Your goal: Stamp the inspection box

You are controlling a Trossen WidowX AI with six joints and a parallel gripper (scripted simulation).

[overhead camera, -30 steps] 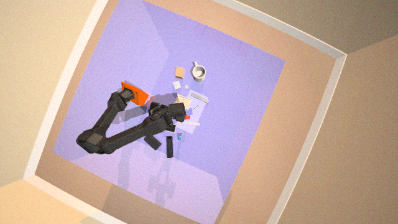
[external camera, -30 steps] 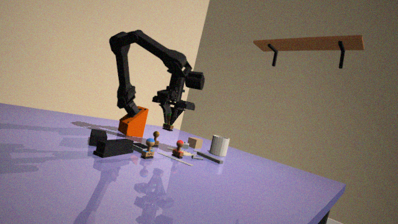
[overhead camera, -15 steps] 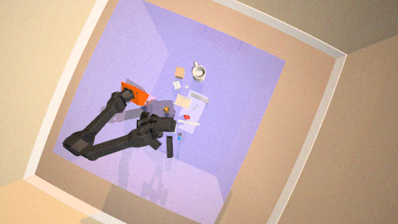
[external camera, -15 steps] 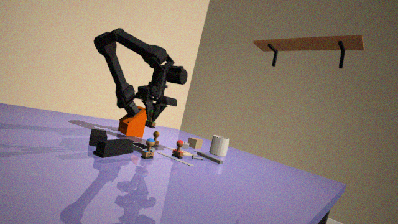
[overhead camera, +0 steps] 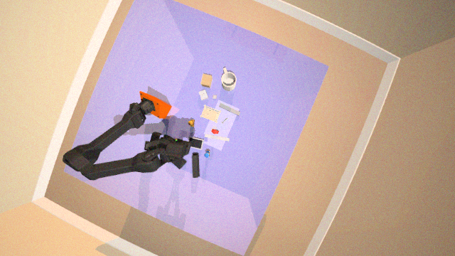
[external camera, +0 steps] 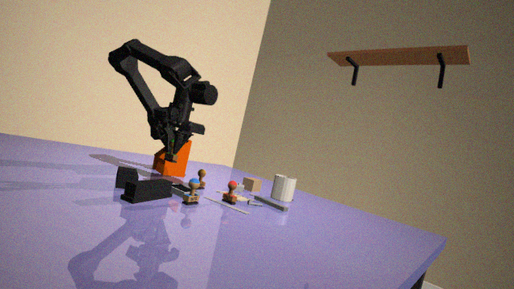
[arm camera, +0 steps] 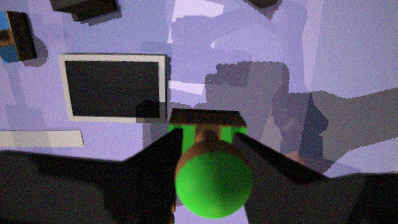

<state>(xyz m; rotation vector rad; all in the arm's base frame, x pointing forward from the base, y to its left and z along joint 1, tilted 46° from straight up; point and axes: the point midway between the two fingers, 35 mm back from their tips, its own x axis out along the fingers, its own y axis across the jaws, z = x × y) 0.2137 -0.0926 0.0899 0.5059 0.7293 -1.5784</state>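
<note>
Now: the ink pad 90 mm below my gripper tip, 70 mm ahead of it and 10 mm to the left of it. The rest, counted from my gripper tip: blue stamp 170 mm ahead, 80 mm below, 20 mm to the right; green stamp right at my gripper tip; orange-knobbed stamp 110 mm to the left, 80 mm below, 20 mm ahead.
</note>
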